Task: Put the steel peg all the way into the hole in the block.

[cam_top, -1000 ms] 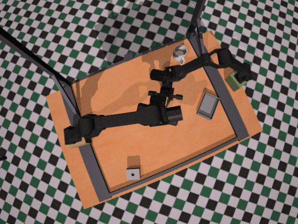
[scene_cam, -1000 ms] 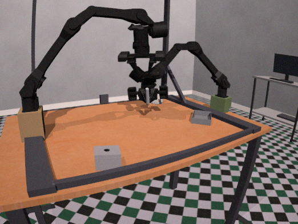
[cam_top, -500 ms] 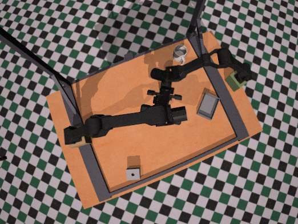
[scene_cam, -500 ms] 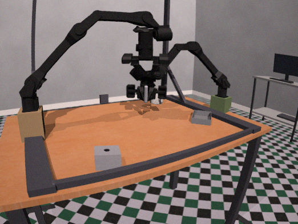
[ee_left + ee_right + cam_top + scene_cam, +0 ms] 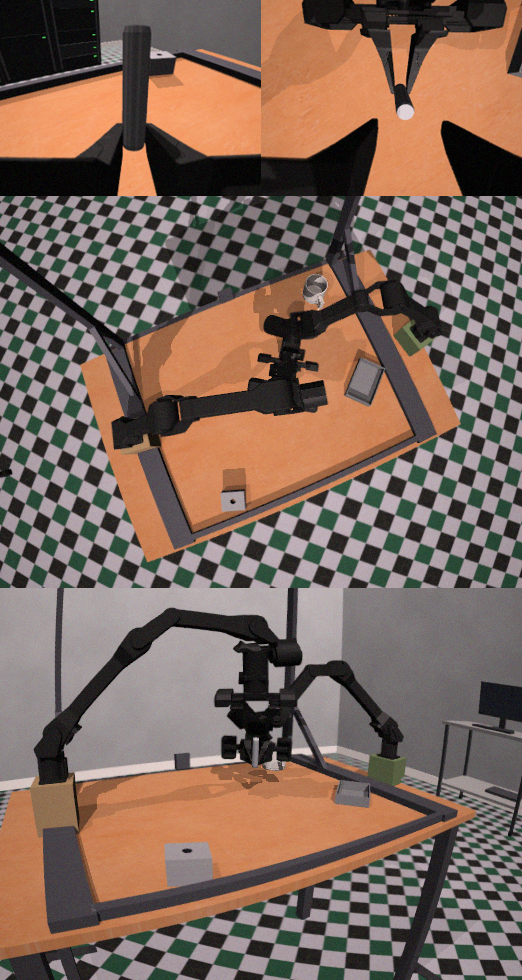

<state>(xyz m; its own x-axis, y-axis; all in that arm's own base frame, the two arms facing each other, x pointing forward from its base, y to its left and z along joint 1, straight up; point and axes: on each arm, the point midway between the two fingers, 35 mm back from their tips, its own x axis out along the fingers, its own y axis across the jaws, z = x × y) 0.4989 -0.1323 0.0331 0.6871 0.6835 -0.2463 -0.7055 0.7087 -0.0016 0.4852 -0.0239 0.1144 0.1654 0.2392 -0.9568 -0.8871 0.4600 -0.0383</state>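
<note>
My right gripper is now 250 mm short of the grey block, 260 mm to the left of it and 190 mm above it. The rest, counted from my right hand: grey tray (30 mm ahead, 310 mm to the left, 220 mm below).
</note>
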